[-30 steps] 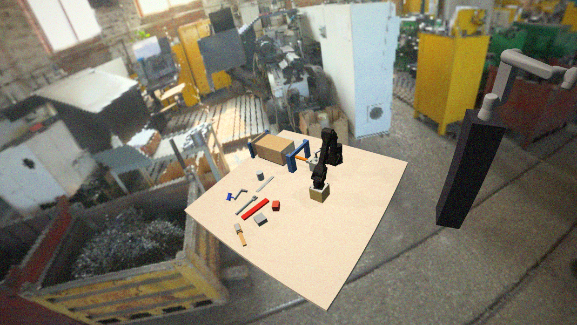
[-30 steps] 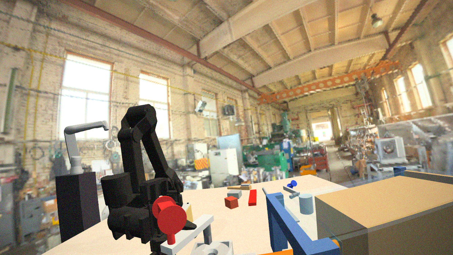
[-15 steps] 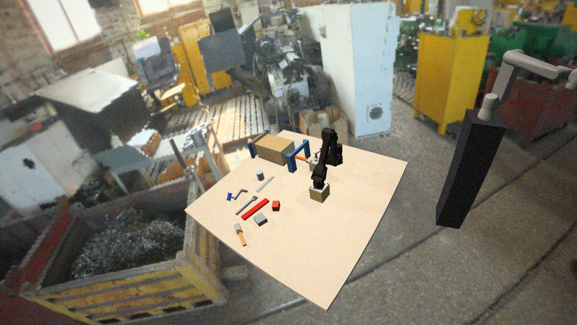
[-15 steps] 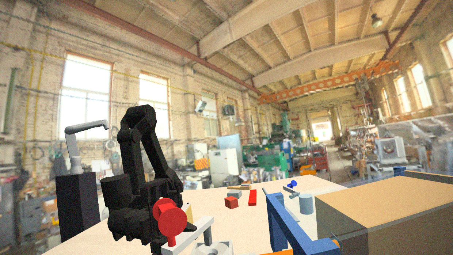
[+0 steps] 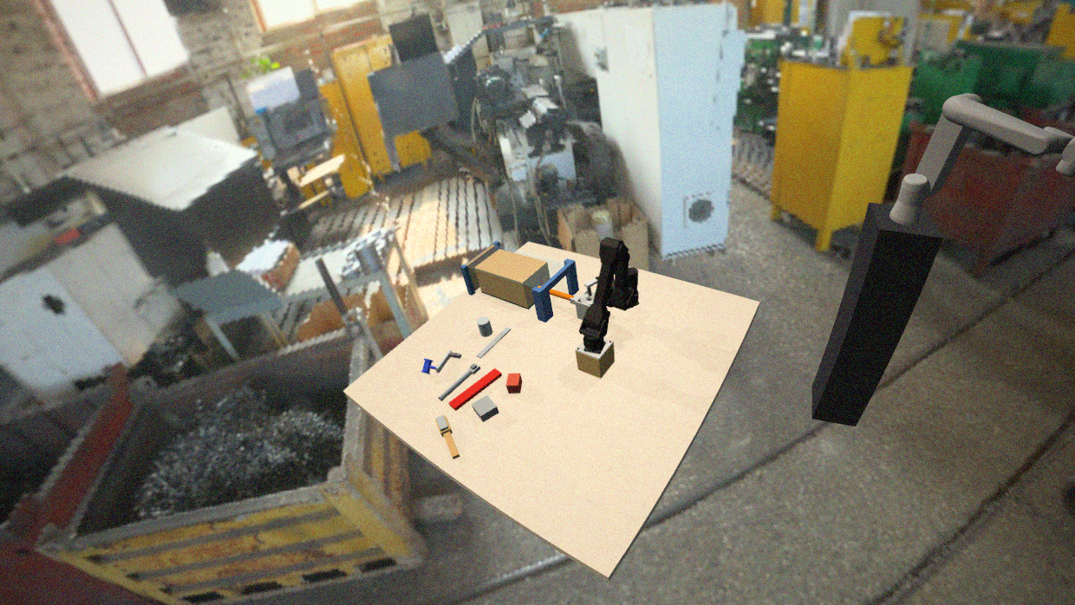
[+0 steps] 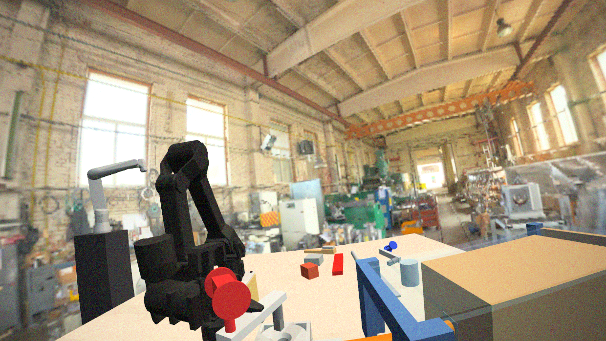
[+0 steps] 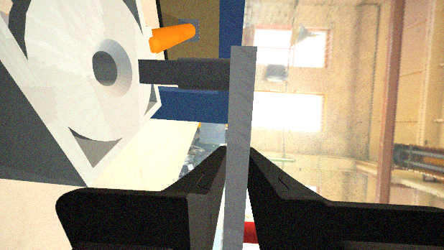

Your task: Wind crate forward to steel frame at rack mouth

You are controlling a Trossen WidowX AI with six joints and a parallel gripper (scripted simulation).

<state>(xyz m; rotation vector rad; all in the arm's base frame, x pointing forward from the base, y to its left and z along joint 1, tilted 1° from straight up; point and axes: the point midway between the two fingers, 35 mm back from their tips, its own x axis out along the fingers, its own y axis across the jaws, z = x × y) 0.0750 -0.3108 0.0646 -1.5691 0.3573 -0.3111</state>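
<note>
My gripper tip is now 3 cm past the red knob, 4 cm to the left of it and 4 cm below it. From my gripper tip the other things lie so: red-knobbed winch handle: 2 cm behind, 1 cm to the right, 1 cm above; blue steel frame: 18 cm ahead, 1 cm to the left, 5 cm below; grey winch: 4 cm to the left, 13 cm below.
</note>
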